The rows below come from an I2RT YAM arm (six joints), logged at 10 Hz.
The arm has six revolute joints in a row. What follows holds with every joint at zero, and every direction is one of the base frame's. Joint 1 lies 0.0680 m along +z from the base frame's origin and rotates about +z. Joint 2 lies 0.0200 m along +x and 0.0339 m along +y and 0.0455 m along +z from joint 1 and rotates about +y. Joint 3 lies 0.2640 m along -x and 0.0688 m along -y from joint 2 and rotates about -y. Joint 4 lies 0.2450 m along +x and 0.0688 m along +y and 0.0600 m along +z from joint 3 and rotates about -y. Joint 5 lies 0.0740 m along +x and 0.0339 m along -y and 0.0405 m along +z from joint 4 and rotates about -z. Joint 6 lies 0.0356 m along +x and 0.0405 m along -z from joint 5 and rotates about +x. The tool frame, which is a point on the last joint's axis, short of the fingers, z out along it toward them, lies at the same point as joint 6; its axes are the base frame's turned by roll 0.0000, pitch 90.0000 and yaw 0.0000 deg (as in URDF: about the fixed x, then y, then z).
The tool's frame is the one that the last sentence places.
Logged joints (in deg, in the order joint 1, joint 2, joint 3, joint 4, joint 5, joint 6), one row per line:
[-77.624, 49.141, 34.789, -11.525, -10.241, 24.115]
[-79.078, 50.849, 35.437, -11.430, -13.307, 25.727]
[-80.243, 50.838, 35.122, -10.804, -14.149, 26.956]
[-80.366, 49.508, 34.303, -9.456, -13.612, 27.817]
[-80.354, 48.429, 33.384, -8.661, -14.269, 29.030]
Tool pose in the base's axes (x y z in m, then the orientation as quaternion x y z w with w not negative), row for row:
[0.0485, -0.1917, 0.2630, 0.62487, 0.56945, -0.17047, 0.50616]
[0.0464, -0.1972, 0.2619, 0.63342, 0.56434, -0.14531, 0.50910]
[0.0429, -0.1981, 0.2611, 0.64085, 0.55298, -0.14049, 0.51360]
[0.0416, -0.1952, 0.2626, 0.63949, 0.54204, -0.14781, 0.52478]
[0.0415, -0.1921, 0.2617, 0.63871, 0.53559, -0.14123, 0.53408]
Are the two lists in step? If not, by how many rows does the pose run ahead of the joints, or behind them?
They are in step.
